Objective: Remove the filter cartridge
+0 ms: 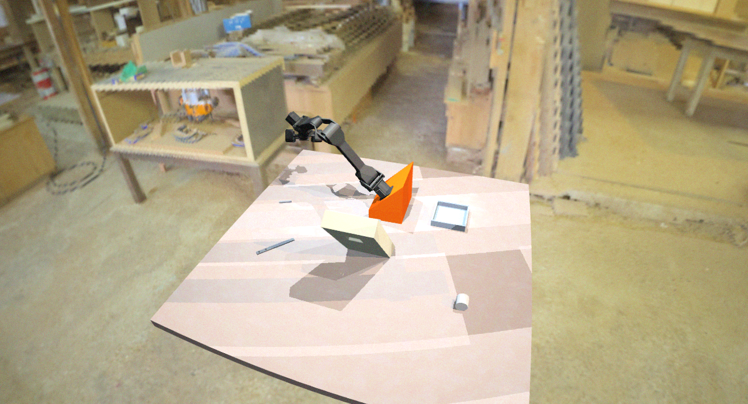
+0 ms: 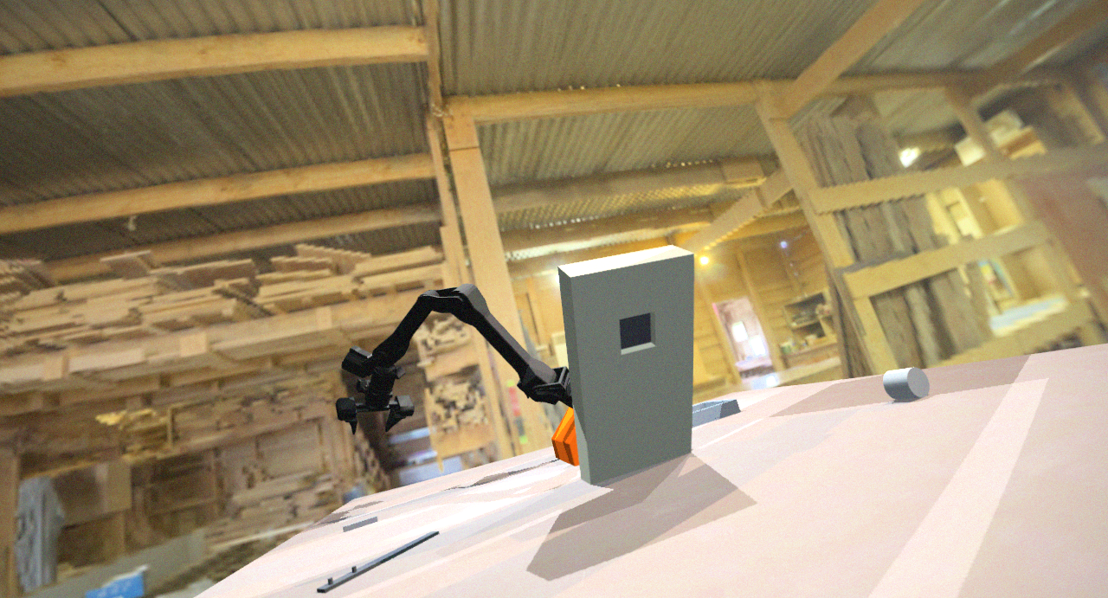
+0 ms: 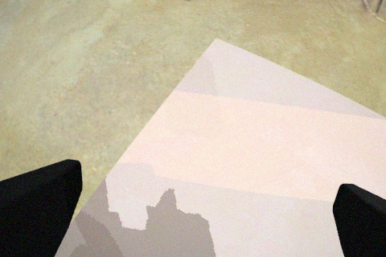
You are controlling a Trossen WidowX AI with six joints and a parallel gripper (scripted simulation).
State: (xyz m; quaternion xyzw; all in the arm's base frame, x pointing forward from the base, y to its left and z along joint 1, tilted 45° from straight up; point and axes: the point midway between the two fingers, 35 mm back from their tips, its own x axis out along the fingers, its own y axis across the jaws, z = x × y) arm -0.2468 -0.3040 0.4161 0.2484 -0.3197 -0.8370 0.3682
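Now: the round filter cartridge 630 mm ahead of my gripper tip, 520 mm to the left of it and 50 mm above it. Round my gripper tip: grey tray: 220 mm ahead, 810 mm to the left, 160 mm below; cream service panel: 580 mm ahead, 520 mm to the left, 20 mm below; short grey piece: 310 mm ahead, 30 mm to the left, 170 mm below.
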